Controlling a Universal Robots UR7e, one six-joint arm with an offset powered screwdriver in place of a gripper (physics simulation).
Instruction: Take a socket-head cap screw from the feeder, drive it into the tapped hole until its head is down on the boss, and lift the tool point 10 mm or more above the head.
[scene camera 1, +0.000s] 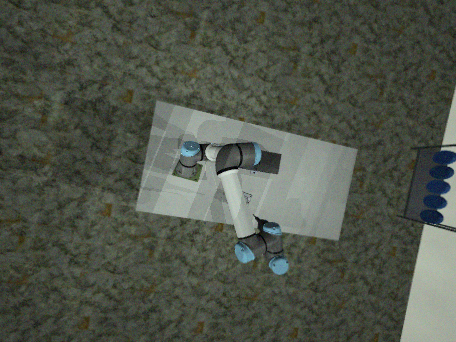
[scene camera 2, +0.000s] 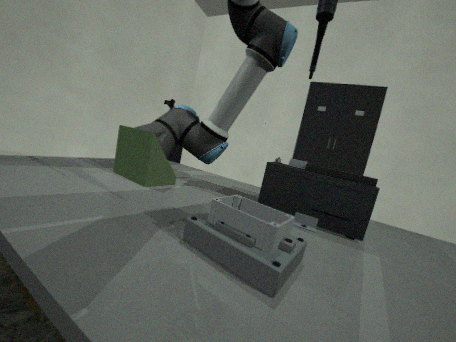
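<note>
My gripper (scene camera 2: 310, 77), a dark slim screwdriver, hangs point down at the upper right of the scene camera 2 view, high above the table. Whether a screw sits on its tip is too small to tell. In the scene camera 1 view its point cannot be made out clearly. A light grey open housing (scene camera 1: 247, 198) (scene camera 2: 245, 225) stands on a grey fixture block (scene camera 2: 230, 255) with dark holes in its top. The arm partly covers them from above. The dark feeder box (scene camera 1: 271, 163) (scene camera 2: 325, 200) stands behind the housing, with small light parts on top. The tapped hole cannot be singled out.
A green wedge (scene camera 2: 142, 155) stands at the arm's base on the left. A small light plate (scene camera 2: 306, 220) is near the feeder's front. A tall dark cabinet (scene camera 2: 345, 125) shows behind the feeder. Several blue discs (scene camera 1: 438, 187) are at the far right, off the table (scene camera 1: 320, 190).
</note>
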